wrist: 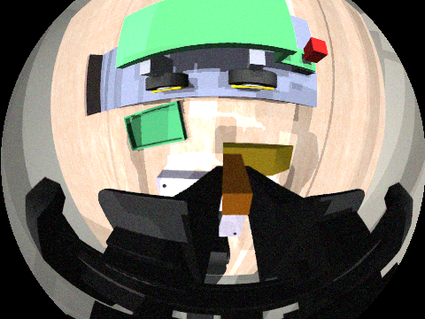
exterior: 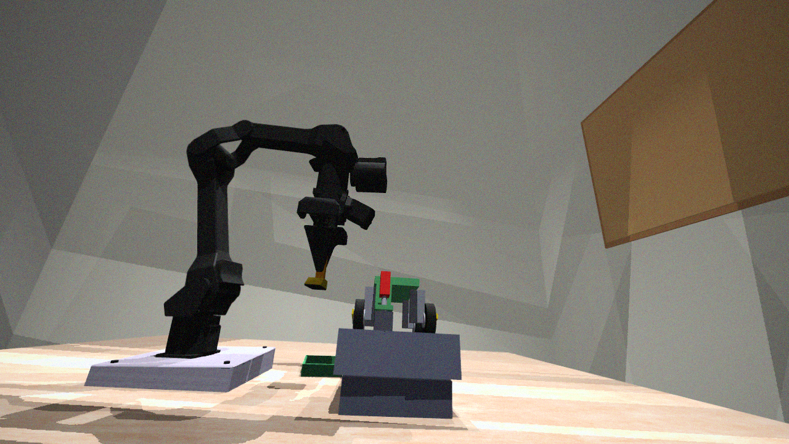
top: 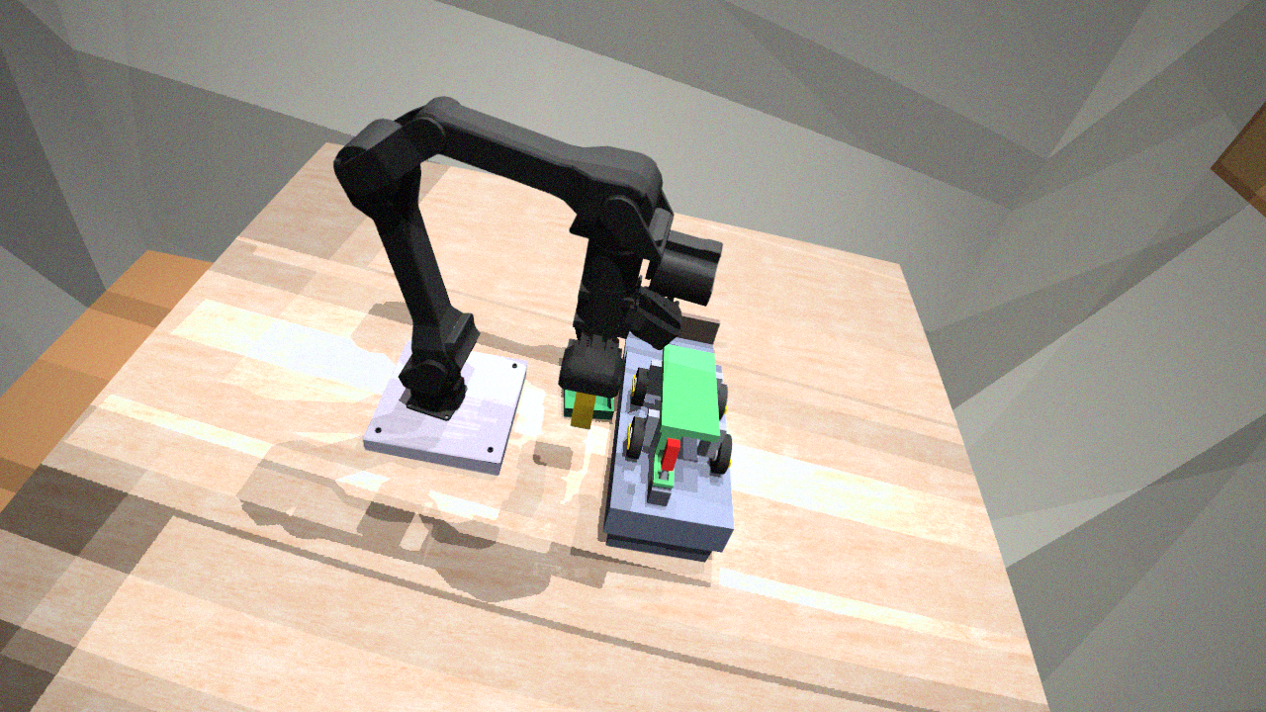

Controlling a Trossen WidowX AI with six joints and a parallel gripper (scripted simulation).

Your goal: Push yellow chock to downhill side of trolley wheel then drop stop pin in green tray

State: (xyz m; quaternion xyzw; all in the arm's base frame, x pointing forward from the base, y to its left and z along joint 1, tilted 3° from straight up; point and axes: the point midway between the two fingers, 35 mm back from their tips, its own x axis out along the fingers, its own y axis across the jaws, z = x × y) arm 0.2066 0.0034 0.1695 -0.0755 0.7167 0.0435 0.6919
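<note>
My gripper tip is now 120 mm short of the red-headed stop pin, 60 mm to the left of it and 40 mm above it. From my gripper tip the other things lie so: grey ramp 120 mm below, 120 mm ahead, 50 mm to the left; then yellow chock 20 mm to the right, 10 mm below; then trolley 120 mm ahead, 60 mm below, 40 mm to the left.
</note>
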